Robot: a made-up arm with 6 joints.
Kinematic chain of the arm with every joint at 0, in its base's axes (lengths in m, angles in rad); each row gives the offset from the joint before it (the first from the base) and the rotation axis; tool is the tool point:
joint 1: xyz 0 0 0.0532 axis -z
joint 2: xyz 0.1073 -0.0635 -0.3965 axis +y
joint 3: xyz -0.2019 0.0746 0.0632 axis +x
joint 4: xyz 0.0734 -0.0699 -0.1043 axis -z
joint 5: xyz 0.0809 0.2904 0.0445 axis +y
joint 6: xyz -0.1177 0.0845 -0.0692 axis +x
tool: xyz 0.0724 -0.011 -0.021
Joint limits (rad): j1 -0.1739..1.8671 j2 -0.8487..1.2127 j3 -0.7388..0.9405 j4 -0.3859..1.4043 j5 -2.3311..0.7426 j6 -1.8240..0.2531
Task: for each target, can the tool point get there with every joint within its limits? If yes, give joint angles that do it. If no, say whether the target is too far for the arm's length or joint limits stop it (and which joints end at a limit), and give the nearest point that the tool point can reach.
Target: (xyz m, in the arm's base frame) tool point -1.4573 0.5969 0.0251
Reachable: no: too far | nearest point -0.2787 0.2017 -0.2545 | short by 1.274 m
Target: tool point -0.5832 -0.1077 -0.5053
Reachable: no: joint limits stop it (at a limit: joint 1, joint 4) | nearest point -0.2762 -0.2288 -0.5308 | short by 0.331 m
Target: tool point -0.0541 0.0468 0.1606
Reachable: no: joint limits stop it (at a limit: joint 1, joint 3, joint 4, joint 5, joint 6) | nearest point -0.0317 0.2207 -0.0117 | short by 0.246 m
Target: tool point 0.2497 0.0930 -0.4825
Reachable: yes | joints 0.2841 0.0858 -0.5119 0.2881 -1.7093 -1.2105
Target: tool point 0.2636 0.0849 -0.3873
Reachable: yes | joints 1.1304 0.8101 -0.0298 0.1631 -0.2594 -1.1201
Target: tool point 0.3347 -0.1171 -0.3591
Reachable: yes | joints 0.4802 -0.1816 0.0670 0.9212 -1.2765 -0.8060
